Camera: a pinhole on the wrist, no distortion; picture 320 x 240 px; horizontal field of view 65.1 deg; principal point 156.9 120.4 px. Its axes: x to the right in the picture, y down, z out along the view. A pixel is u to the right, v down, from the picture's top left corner.
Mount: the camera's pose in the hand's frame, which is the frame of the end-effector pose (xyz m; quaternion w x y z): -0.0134 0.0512 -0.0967 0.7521 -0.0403 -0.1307 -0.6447
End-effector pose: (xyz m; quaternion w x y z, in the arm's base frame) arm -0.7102 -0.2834 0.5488 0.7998 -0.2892 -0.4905 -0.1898
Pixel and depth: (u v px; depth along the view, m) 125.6 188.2 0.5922
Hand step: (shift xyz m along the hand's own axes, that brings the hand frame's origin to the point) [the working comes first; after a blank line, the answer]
In the camera's frame: -0.0739 0.1602 0.5922

0.0480 0.2843 0.4722
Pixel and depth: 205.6 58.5 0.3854
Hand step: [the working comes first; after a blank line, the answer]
In the camera's frame: 0.0749 -0.0952 0.3854

-0.1524 0.0519 0.2826
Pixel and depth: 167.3 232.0 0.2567
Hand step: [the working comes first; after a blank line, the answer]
In the camera's frame: 0.0107 0.1143 0.2567

0.0629 0.1187 0.1654
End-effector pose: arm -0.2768 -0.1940 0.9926 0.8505 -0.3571 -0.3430 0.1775
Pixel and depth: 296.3 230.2 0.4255
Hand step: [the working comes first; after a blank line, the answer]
In the camera's frame: 0.2366 0.1864 0.4255

0.1396 -0.0474 0.3918
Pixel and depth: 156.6 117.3 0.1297
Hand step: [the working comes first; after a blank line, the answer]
In the camera's frame: -0.0002 -0.0016 0.1297

-0.0338 0.0808 0.0279
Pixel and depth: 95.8 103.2 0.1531
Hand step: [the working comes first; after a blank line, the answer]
In the camera's frame: -0.0373 -0.0105 0.1531

-0.0509 0.1203 0.0403
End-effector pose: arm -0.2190 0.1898 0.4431 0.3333 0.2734 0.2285 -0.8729
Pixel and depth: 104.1 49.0 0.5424
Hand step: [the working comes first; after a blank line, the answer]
In the camera's frame: -0.1143 -0.1545 0.5424

-0.2587 0.2595 0.3803
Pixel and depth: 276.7 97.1 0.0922
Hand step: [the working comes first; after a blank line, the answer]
In the camera's frame: 0.0441 -0.0086 0.0922

-0.0292 0.0286 0.0021
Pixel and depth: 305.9 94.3 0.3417
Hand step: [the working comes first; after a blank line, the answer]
In the camera's frame: 0.2031 -0.0356 0.3417

-0.0704 -0.0712 0.2789
